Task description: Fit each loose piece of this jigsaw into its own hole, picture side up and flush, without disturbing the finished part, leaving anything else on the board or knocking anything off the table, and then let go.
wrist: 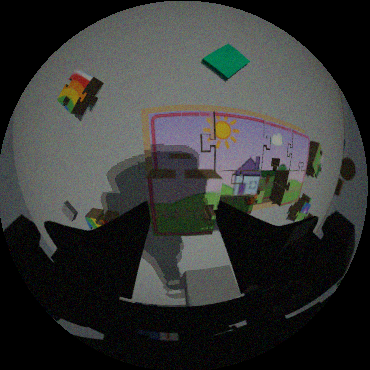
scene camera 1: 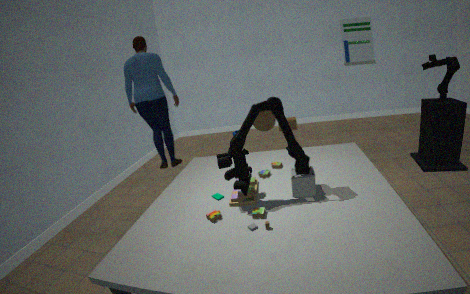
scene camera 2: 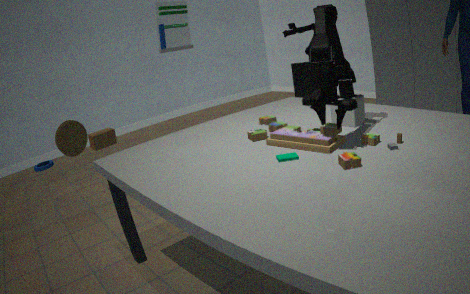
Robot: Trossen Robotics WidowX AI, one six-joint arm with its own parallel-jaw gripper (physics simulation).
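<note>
My gripper (scene camera 1: 245,192) (scene camera 2: 331,127) (wrist: 182,205) is shut on a jigsaw piece (scene camera 2: 329,130) (wrist: 185,217) with green hill, fence and pink border, picture side up. It is over the lower-left corner of the board (scene camera 1: 241,204) (scene camera 2: 300,145) (wrist: 146,131); its top looks above the board's surface in scene camera 2. Its underside is hidden. The finished part shows sun and house. A rainbow piece (scene camera 1: 214,216) (scene camera 2: 349,160) (wrist: 75,92), a second piece (scene camera 1: 259,213) (scene camera 2: 371,139) (wrist: 95,219), a blue-green piece (scene camera 1: 264,173) (scene camera 2: 278,126) (wrist: 302,208) and others lie loose.
A green tile (scene camera 1: 217,196) (scene camera 2: 287,157) (wrist: 226,61) lies beyond the board in the wrist view. A small grey block (scene camera 1: 253,227) (scene camera 2: 393,146) (wrist: 69,210) and a brown peg (scene camera 1: 268,225) (scene camera 2: 399,138) stand near the second piece. The grey arm base (scene camera 1: 303,185) (wrist: 210,286) is behind.
</note>
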